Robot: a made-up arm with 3 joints. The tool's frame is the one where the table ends. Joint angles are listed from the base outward.
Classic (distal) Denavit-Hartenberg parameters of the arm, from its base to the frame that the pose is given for. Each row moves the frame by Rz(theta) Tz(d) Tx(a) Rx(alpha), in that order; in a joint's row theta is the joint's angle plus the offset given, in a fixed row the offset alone. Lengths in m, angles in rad.
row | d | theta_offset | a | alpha
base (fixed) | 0 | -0.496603 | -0.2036 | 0
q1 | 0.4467 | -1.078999 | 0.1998 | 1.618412
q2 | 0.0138 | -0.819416 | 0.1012 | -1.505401
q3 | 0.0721 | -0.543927 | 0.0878 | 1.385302
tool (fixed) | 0.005 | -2.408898 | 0 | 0
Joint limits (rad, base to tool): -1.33..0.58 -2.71..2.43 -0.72..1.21
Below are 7 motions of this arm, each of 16 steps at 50 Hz.
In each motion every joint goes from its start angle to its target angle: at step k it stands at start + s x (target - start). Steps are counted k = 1, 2, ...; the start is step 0. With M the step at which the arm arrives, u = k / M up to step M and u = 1 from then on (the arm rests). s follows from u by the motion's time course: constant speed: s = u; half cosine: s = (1 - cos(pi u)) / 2; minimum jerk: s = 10 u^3 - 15 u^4 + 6 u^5.
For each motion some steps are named. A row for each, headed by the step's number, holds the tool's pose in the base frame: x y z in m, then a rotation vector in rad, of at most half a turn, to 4 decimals.
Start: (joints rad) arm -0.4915 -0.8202 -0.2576
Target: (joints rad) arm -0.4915 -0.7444 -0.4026
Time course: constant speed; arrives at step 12
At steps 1, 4, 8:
1: -0.3704 -0.0931 0.2809 -0.2932 -0.7843 0.2118
4: -0.3738 -0.0947 0.2844 -0.2854 -0.7454 0.2171
8: -0.3781 -0.0968 0.2893 -0.2752 -0.6934 0.2229

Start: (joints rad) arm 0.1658 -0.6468 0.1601
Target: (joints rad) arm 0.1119 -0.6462 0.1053
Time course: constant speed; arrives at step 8
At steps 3, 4, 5, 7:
3: -0.1873 -0.1956 0.2725 -0.3357 -1.2101 0.8732
4: -0.1899 -0.1956 0.2728 -0.3372 -1.2017 0.8676
5: -0.1924 -0.1955 0.2730 -0.3387 -1.1933 0.8620
7: -0.1974 -0.1953 0.2735 -0.3415 -1.1765 0.8508

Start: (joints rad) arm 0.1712 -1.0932 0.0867
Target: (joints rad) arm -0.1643 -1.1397 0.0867
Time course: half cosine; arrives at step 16
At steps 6, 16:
6: -0.2186 -0.1093 0.2529 0.0469 -1.2629 0.5443
16: -0.2639 -0.0887 0.2529 -0.0716 -1.2593 0.3253

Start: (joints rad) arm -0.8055 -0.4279 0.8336
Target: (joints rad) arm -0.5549 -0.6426 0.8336
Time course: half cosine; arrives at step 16
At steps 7, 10, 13, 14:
7: -0.3775 -0.1488 0.2829 -1.3185 -1.3400 0.3620
10: -0.3527 -0.1544 0.2760 -1.2429 -1.4252 0.3550
13: -0.3335 -0.1569 0.2711 -1.1801 -1.4877 0.3492
14: -0.3296 -0.1572 0.2702 -1.1667 -1.5001 0.3479

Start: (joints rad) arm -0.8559 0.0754 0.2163
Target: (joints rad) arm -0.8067 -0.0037 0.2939
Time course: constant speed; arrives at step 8
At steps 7, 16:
7: -0.4836 -0.1314 0.3592 -1.2630 -0.5130 0.4721
16: -0.4811 -0.1335 0.3573 -1.2626 -0.5313 0.4760

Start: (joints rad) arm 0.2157 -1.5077 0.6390
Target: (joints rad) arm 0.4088 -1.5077 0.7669
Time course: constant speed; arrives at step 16
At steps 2, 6, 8, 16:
2: -0.1549 -0.0240 0.2586 0.2278 -1.7695 0.1728
6: -0.1464 -0.0222 0.2587 0.2536 -1.7902 0.1906
8: -0.1421 -0.0211 0.2588 0.2669 -1.8005 0.1992
16: -0.1255 -0.0156 0.2594 0.3224 -1.8405 0.2312

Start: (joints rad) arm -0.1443 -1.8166 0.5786
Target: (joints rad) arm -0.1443 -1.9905 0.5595
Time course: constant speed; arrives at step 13
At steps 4, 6, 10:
4: -0.2019 0.0383 0.2979 0.2252 -1.7385 -0.3673
6: -0.2017 0.0422 0.3016 0.2485 -1.7364 -0.3876
10: -0.2015 0.0498 0.3094 0.2951 -1.7318 -0.4281

